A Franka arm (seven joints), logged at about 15 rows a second.
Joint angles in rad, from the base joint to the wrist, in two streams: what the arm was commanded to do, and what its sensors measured. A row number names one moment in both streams.
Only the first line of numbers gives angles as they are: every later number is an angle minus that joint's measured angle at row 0.
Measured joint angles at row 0:
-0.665, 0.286, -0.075, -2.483, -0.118, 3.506, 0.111
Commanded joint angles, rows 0 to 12:
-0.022, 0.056, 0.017, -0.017, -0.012, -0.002, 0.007
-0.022, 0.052, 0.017, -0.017, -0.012, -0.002, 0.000
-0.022, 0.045, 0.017, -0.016, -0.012, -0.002, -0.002
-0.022, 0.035, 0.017, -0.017, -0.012, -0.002, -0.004
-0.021, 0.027, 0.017, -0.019, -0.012, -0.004, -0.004
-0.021, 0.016, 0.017, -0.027, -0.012, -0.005, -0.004
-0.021, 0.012, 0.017, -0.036, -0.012, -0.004, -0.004
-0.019, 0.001, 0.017, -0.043, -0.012, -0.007, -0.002
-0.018, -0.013, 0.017, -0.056, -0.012, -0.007, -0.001
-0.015, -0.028, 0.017, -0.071, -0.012, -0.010, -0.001
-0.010, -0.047, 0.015, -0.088, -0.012, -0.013, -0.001
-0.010, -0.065, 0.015, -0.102, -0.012, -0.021, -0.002
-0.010, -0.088, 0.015, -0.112, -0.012, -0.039, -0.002
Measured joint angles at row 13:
0.000, -0.027, 0.003, -0.035, 0.000, -0.001, -0.002
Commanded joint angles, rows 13 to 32:
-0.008, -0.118, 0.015, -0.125, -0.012, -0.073, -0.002
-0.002, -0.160, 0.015, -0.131, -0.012, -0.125, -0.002
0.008, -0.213, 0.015, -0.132, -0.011, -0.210, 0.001
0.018, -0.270, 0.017, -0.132, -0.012, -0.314, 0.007
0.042, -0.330, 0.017, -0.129, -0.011, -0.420, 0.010
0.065, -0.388, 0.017, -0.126, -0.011, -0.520, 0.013
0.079, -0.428, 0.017, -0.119, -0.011, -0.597, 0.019
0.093, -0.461, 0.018, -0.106, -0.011, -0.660, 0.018
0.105, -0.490, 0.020, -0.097, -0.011, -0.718, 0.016
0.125, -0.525, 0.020, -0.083, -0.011, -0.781, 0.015
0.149, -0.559, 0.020, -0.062, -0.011, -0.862, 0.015
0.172, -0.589, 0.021, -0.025, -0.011, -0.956, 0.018
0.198, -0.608, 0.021, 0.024, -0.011, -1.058, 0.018
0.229, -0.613, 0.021, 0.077, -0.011, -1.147, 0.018
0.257, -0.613, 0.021, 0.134, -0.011, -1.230, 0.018
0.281, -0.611, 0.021, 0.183, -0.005, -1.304, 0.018
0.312, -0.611, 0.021, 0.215, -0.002, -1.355, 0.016
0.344, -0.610, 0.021, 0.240, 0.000, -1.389, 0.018
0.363, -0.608, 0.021, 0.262, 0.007, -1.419, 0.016
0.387, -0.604, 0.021, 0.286, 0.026, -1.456, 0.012
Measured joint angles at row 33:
0.340, -0.624, 0.030, 0.232, 0.005, -1.382, 0.005
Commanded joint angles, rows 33 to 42:
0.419, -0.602, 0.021, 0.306, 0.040, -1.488, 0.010
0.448, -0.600, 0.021, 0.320, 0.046, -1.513, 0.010
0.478, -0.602, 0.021, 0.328, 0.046, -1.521, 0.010
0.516, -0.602, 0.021, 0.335, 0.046, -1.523, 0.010
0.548, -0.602, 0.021, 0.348, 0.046, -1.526, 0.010
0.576, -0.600, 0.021, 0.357, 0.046, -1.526, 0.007
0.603, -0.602, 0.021, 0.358, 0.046, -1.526, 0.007
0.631, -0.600, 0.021, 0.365, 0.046, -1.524, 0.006
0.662, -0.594, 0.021, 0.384, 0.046, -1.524, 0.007
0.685, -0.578, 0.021, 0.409, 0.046, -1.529, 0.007
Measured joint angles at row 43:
0.636, -0.613, 0.033, 0.347, 0.030, -1.497, 0.007
